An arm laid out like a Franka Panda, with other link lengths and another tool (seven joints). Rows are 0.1 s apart.
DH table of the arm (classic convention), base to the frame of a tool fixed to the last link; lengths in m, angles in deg. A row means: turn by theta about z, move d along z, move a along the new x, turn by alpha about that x. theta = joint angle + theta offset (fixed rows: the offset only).
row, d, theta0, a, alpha
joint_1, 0.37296, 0, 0, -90
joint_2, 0, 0, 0, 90
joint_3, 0.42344, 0, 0.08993, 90
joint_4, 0, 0, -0.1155, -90
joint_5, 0.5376, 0, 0, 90
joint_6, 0, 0, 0.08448, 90
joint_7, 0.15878, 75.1, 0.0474, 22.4
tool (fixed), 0.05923, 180, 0, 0
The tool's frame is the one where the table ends.
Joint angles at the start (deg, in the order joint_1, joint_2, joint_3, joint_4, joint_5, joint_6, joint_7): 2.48, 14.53, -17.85, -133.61, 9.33, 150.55, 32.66
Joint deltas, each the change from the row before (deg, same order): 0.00, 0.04, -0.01, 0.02, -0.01, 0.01, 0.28; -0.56, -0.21, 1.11, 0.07, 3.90, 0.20, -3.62; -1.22, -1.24, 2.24, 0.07, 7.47, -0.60, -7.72; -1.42, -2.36, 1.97, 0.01, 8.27, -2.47, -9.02
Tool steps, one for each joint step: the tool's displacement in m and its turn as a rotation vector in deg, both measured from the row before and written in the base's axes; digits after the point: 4 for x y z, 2 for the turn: -0.0002, -0.0001, -0.0002, 0.00, 0.01, -0.28; 0.0053, 0.0082, 0.0004, 1.91, -1.23, 0.85; 0.0102, 0.0173, 0.0084, 3.93, -2.59, 2.46; 0.0081, 0.0175, 0.0185, 4.99, -3.03, 3.06
